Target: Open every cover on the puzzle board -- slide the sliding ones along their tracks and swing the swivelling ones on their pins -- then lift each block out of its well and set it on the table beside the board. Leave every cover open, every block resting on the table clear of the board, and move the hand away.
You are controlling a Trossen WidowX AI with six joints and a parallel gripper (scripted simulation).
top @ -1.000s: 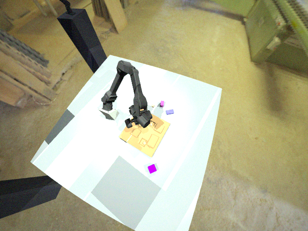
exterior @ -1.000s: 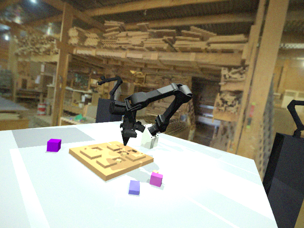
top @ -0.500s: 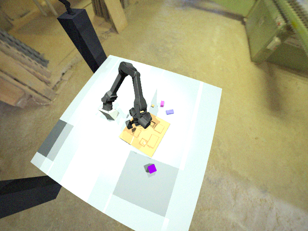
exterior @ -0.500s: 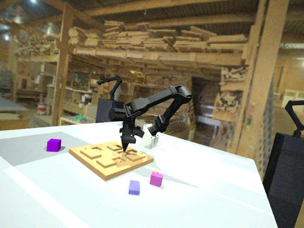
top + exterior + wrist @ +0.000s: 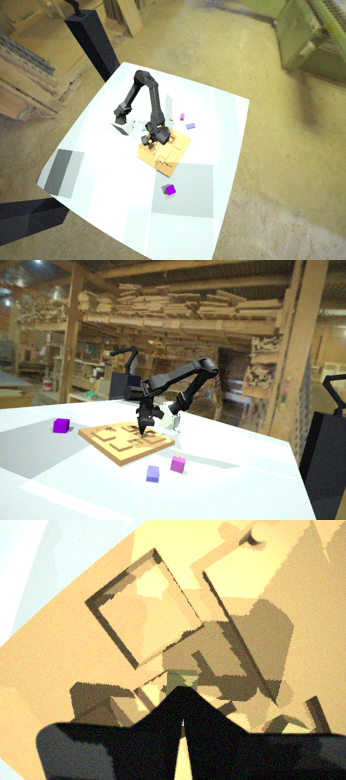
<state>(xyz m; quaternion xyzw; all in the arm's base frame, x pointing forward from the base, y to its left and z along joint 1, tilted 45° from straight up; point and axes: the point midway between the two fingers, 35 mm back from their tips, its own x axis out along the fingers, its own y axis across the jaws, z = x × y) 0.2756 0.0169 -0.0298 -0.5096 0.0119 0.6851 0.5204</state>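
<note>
My gripper tip is 60 mm short of the tan puzzle board and 20 mm to the left of it. From my gripper tip the other things lie so: pink block (240 mm to the left, 110 mm ahead); purple block (270 mm to the right, 200 mm ahead); lavender block (190 mm to the left, 190 mm ahead, 10 mm below).
</note>
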